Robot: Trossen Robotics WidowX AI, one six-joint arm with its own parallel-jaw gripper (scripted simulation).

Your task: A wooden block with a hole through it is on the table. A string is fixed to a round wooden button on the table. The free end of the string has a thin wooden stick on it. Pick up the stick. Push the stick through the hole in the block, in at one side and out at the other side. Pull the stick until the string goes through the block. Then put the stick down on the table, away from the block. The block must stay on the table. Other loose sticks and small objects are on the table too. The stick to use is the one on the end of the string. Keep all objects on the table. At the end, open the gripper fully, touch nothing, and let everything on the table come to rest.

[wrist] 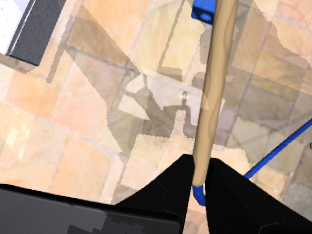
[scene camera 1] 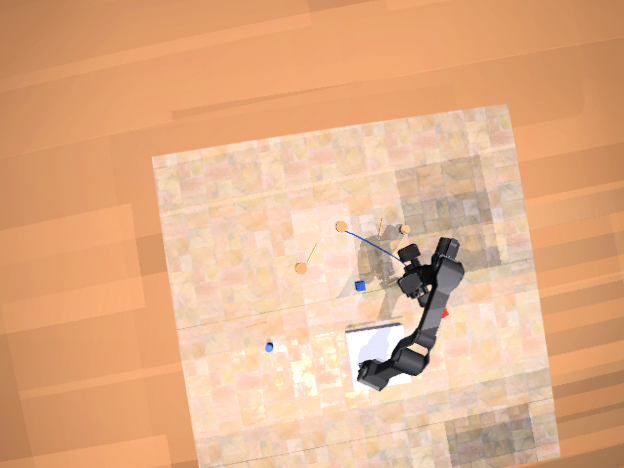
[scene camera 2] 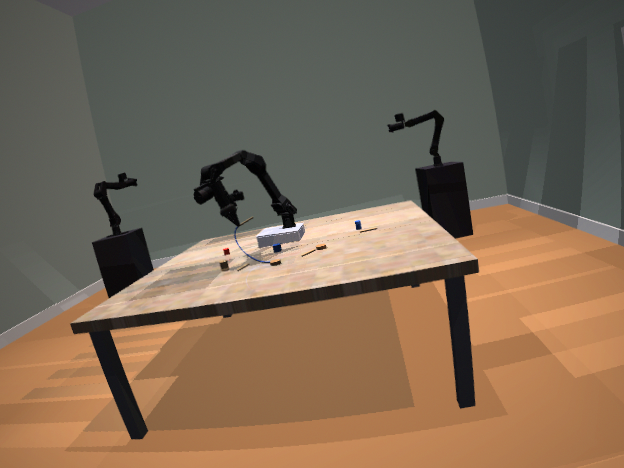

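Scene camera 1 gives me a sight of my gripper (scene camera 1: 404, 276). In the wrist view I can see my gripper (wrist: 198, 165) too.
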